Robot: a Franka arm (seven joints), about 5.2 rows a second.
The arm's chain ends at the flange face. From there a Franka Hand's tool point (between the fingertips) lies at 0.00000 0.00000 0.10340 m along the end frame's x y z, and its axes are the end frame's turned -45 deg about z.
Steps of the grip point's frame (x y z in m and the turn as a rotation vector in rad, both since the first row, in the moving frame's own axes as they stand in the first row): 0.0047, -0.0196, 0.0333, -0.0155, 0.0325, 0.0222; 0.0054, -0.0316, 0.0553, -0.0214, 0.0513, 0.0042
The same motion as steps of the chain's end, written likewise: -0.0141, -0.0160, 0.0334, 0.0120, 0.0339, 0.0222; -0.0238, -0.0240, 0.0555, 0.0211, 0.0514, 0.0042
